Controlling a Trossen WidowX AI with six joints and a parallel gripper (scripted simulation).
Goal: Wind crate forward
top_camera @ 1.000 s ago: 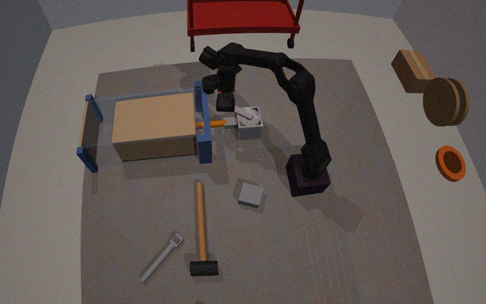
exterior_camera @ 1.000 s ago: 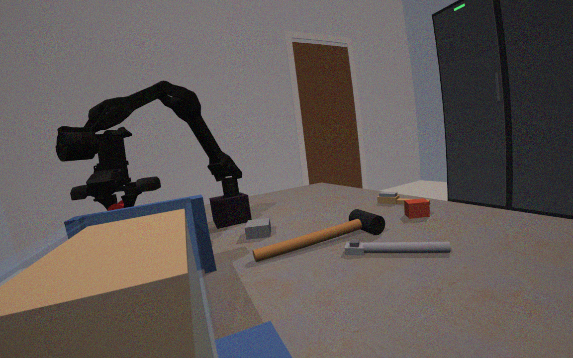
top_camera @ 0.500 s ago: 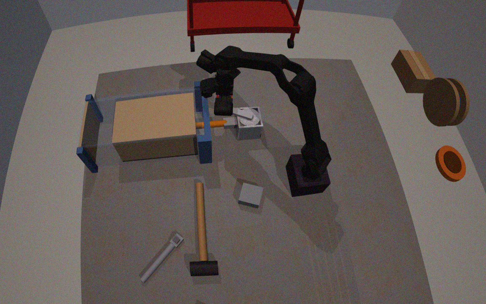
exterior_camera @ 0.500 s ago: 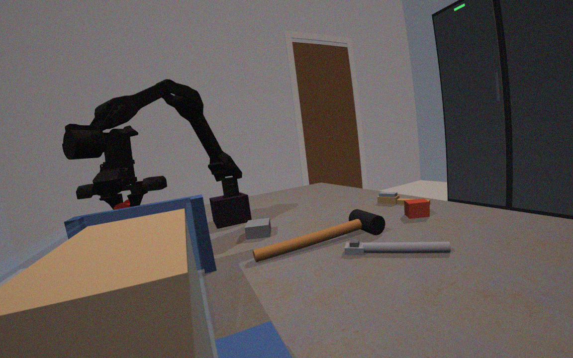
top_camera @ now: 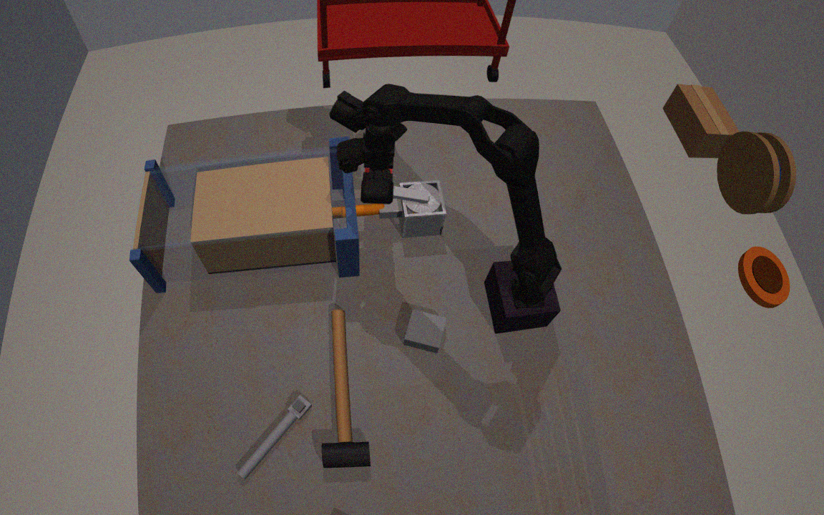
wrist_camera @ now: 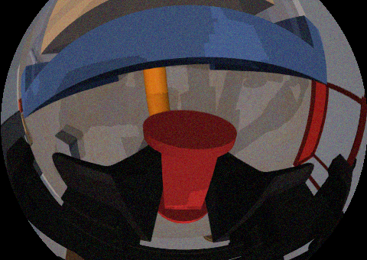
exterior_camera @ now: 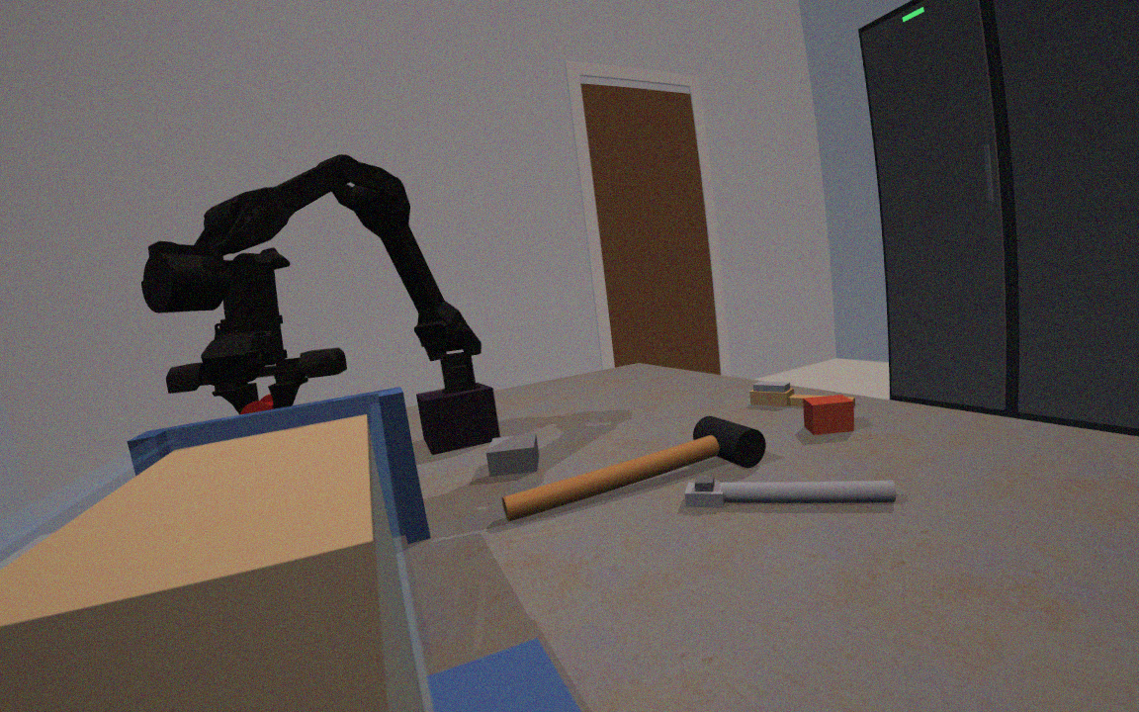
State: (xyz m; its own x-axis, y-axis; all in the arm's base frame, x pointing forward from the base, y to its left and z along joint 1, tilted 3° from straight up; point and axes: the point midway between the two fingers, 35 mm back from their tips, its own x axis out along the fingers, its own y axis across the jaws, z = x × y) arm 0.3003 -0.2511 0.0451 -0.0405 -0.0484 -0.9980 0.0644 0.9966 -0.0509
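My gripper tip is 4 cm past the winch handle, 1 cm to the right of it and 1 cm above it. Also, from my gripper tip: grey winch: 11 cm behind, 1 cm to the left, 8 cm below; then red knob: 2 cm above; then blue steel frame: 6 cm ahead, 3 cm to the left, 1 cm below.
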